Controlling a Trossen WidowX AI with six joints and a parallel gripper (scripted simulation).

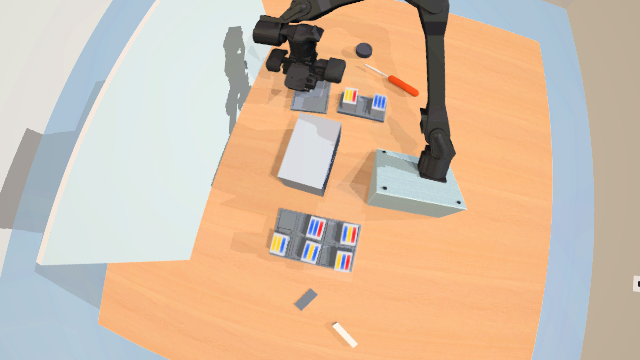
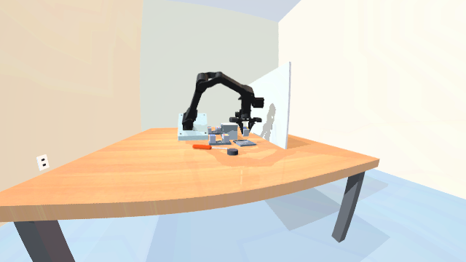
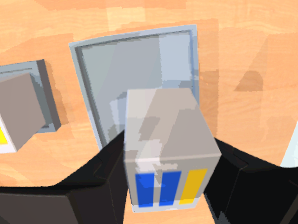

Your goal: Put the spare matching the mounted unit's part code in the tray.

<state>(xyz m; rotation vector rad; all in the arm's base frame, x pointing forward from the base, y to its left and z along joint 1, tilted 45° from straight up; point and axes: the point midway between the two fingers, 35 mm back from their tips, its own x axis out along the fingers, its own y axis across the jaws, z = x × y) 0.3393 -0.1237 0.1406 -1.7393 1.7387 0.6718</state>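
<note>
Now: gripper tip 1 cm past the grey tray and 5 cm above it. Also, from my gripper tip: grey panel: 19 cm ahead, 18 cm to the left, 17 cm above; then grey box: 6 cm behind, 20 cm to the left; then black puck: 13 cm behind, 18 cm to the right, 5 cm below.
</note>
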